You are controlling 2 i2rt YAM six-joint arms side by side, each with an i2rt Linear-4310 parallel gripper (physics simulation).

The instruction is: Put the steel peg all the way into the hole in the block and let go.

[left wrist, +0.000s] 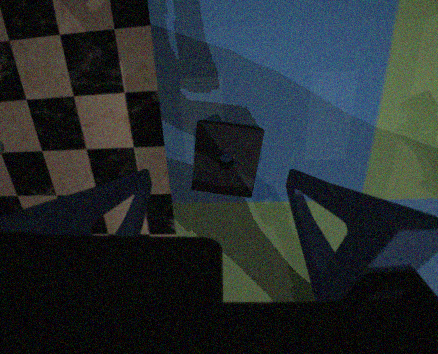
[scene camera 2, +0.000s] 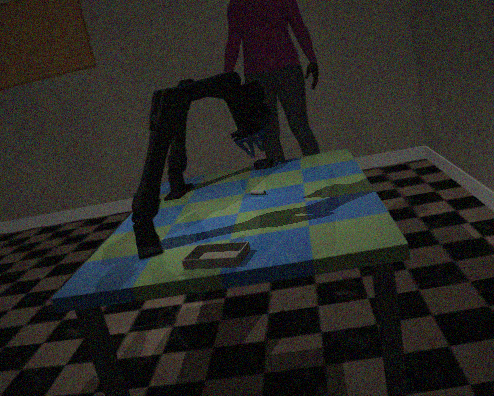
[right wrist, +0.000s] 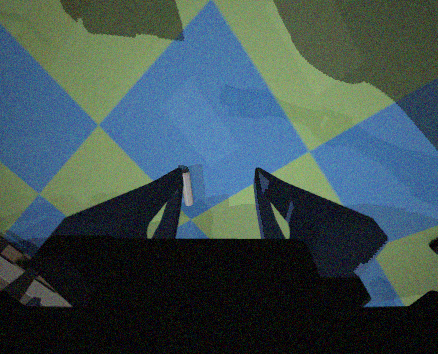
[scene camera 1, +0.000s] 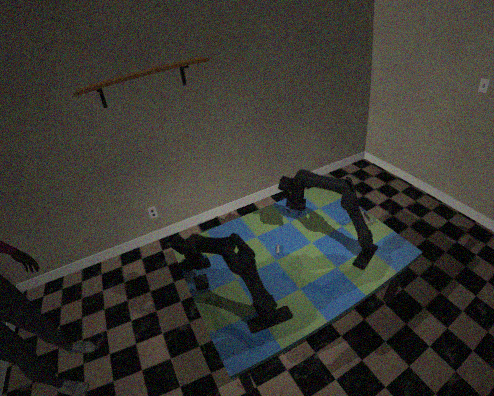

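Seen in the pictures: left gripper, fingertip midpoint: (left wrist: 219, 176) (right wrist: 27, 303) (scene camera 1: 196, 271); right gripper, fingertip midpoint: (scene camera 2: 258, 154) (right wrist: 218, 176) (scene camera 1: 293, 214); left arm's base at its link origin: (scene camera 2: 179, 192) (scene camera 1: 270, 319); right arm's base at its link origin: (scene camera 2: 148, 246) (scene camera 1: 365, 255).
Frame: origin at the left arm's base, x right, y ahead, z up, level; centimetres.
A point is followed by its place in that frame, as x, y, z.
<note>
The steel peg (scene camera 1: 278, 248) {21.6, 38.5, 1.4} (scene camera 2: 258, 192) {22.3, 38.8, 1.1} (right wrist: 187, 189) {21.7, 38.4, 1.5} is a short pale cylinder lying on its side on the checkered table top. The dark square block (scene camera 1: 201, 282) {-24.1, 31.7, 3.2} (left wrist: 235, 175) {-23.0, 31.8, 3.1} stands near the table's edge, with a round hole in its top face. My left gripper (left wrist: 219, 176) {-24.6, 33.9, 10.2} is open and empty above the block, its fingers wide apart. My right gripper (scene camera 2: 254, 151) {34.0, 44.0, 17.1} (right wrist: 218, 176) {34.0, 44.0, 17.1} is partly open and empty, raised above the table. In the right wrist view the peg shows beside the left-hand fingertip in the picture, down on the table, not between the fingers.
A shallow tray (scene camera 2: 202, 263) {83.7, 35.2, 1.3} stands near the front edge in scene camera 2 and beside the right arm (scene camera 1: 356, 215) {54.3, 16.5, 28.2} in scene camera 1. The left arm (scene camera 1: 257, 285) {-3.0, 2.2, 26.2} is bent over the other end. A person (scene camera 2: 272, 45) stands behind the table.
</note>
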